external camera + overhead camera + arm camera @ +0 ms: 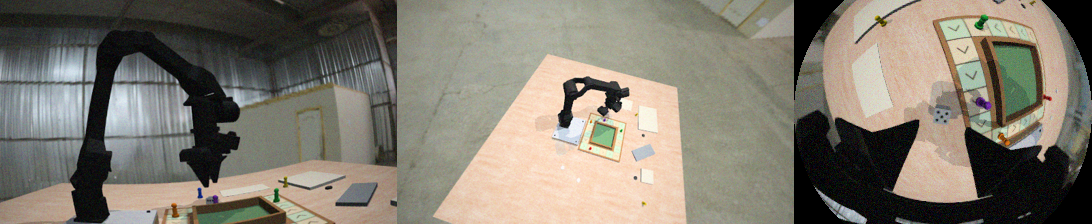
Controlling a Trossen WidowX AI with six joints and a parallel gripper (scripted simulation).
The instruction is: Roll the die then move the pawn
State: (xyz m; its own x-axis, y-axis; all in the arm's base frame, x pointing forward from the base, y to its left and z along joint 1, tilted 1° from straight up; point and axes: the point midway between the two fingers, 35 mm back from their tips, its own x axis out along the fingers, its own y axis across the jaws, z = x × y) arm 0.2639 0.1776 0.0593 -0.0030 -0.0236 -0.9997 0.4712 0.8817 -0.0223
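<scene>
My gripper tip is 5 cm above the white die. From my gripper tip the other things lie so: orange pawn 9 cm behind, 11 cm to the right, 3 cm below; then purple pawn 7 cm to the right, 3 cm below; then blue pawn 2 cm behind, 12 cm to the left, 4 cm below.
</scene>
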